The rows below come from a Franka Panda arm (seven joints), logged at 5 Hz.
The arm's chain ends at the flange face. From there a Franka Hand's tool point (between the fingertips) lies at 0.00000 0.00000 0.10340 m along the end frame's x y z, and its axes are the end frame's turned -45 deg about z.
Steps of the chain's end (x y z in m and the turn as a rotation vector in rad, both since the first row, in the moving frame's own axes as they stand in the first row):
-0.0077 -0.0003 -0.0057 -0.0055 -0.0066 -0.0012
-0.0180 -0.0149 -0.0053 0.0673 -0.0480 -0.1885
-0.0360 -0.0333 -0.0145 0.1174 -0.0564 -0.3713
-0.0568 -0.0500 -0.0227 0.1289 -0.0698 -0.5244
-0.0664 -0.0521 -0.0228 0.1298 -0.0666 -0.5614
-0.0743 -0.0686 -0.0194 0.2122 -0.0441 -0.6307
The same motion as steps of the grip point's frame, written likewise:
-0.0061 -0.0057 -0.0057 0.0008 -0.0086 -0.0012
-0.0016 -0.0318 -0.0057 0.0815 0.0136 -0.1885
0.0001 -0.0622 -0.0154 0.1229 0.0431 -0.3713
-0.0044 -0.0904 -0.0238 0.1405 0.0418 -0.5244
-0.0097 -0.0986 -0.0239 0.1389 0.0447 -0.5614
0.0017 -0.1222 -0.0217 0.1812 0.1189 -0.6307

